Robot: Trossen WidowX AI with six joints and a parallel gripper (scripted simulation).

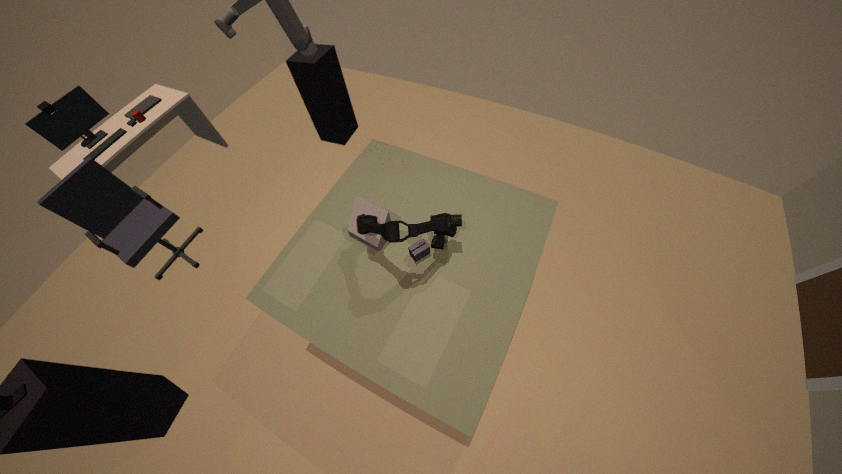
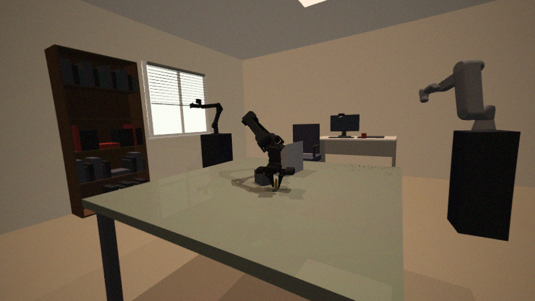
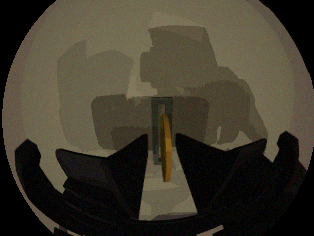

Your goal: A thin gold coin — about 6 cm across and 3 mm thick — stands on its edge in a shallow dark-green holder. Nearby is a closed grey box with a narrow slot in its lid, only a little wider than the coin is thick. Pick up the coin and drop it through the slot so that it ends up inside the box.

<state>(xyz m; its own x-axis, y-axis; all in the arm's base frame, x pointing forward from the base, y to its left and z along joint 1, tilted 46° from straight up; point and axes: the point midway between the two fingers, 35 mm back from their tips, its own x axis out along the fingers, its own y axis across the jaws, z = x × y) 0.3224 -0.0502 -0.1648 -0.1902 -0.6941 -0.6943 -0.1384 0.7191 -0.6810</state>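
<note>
Right now the gold coin is 2 cm above my gripper tip.
</note>
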